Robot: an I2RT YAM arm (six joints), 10 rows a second.
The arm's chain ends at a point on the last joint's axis. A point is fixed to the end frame.
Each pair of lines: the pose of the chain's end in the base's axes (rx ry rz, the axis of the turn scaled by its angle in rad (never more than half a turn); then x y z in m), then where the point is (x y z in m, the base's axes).
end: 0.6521 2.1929 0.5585 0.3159 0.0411 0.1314
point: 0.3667 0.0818 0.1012
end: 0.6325 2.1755 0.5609 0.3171 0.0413 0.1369
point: 0.3683 0.0822 0.1076
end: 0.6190 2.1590 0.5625 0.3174 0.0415 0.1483
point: 0.3691 0.0825 0.1199
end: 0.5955 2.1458 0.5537 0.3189 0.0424 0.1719
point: 0.3708 0.0833 0.1439
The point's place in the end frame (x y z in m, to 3 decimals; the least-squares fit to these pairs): 0.012 0.028 0.065
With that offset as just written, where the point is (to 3 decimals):
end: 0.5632 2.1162 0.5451 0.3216 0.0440 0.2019
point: 0.374 0.085 0.175
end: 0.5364 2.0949 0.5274 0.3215 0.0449 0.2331
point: 0.375 0.085 0.207
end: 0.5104 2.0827 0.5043 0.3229 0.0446 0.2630
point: 0.376 0.085 0.237
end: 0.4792 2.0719 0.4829 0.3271 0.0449 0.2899
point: 0.381 0.085 0.264
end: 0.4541 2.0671 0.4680 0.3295 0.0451 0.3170
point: 0.383 0.085 0.290
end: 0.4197 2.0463 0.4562 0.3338 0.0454 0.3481
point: 0.388 0.085 0.322
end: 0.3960 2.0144 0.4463 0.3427 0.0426 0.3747
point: 0.397 0.082 0.350
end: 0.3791 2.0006 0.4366 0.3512 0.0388 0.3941
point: 0.406 0.078 0.370
